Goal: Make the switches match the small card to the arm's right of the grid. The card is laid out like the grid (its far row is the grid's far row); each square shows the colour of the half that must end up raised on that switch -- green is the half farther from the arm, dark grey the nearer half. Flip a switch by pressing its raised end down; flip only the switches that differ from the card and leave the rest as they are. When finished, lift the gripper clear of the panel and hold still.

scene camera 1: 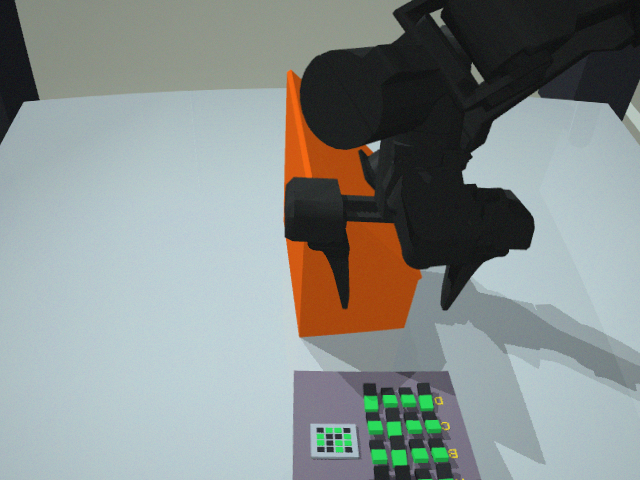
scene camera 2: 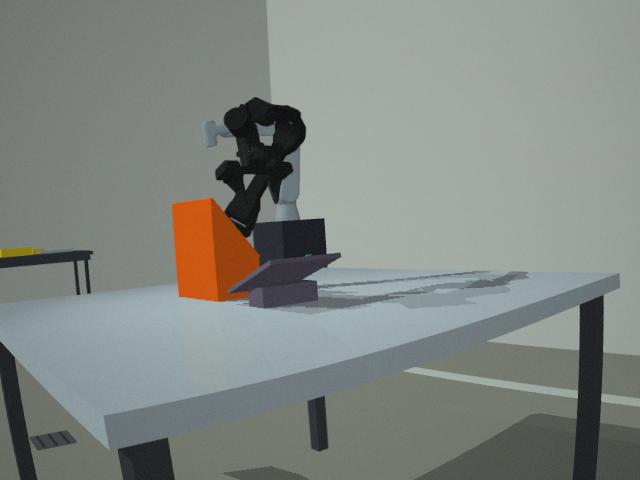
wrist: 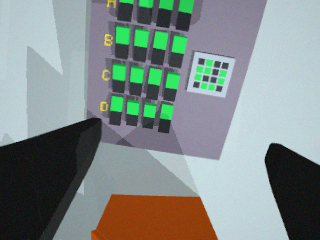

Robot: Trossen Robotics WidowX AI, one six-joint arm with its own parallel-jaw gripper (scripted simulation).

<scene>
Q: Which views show my gripper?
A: Scene camera 1, scene camera 2 and the wrist view: all of them.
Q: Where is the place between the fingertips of my gripper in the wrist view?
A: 185, 139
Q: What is my gripper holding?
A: Nothing.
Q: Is my gripper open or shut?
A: Open.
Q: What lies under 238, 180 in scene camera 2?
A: My gripper.
</scene>
